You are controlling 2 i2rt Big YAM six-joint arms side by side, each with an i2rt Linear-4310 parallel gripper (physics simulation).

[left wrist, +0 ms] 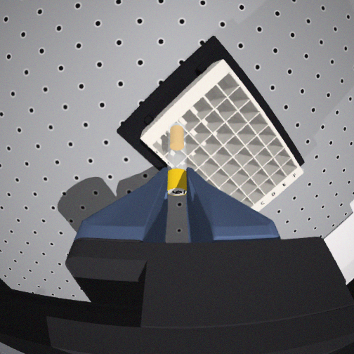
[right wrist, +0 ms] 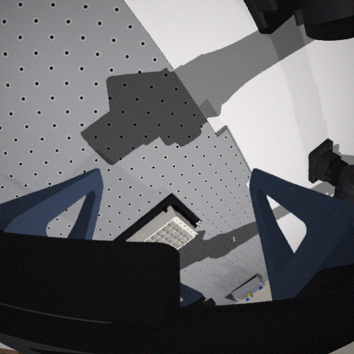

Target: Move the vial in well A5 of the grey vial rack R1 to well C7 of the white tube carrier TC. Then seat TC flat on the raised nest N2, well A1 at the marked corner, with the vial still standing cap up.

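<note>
My left gripper (left wrist: 176,176) is shut on the vial (left wrist: 177,186), gripping its yellow cap, which is nearest the camera. The vial's amber lower part points away, over the wells near the left corner of the white tube carrier TC (left wrist: 184,100) (right wrist: 155,224). Whether its tip is inside a well, and which one, I cannot tell. TC lies on a black base (left wrist: 145,107) (right wrist: 171,201); letters C to F show on its near right rim, and its near corner is hidden behind my left fingers. My right gripper (right wrist: 175,176) is open and empty, high above the board.
A grey block (right wrist: 248,286) with blue and yellow caps beside it is at the lower right of the right wrist view, partly hidden by my right finger. Black robot parts (right wrist: 325,20) (right wrist: 327,162) stand at the right. Arm shadows cross the perforated board (right wrist: 55,100) (left wrist: 60,125).
</note>
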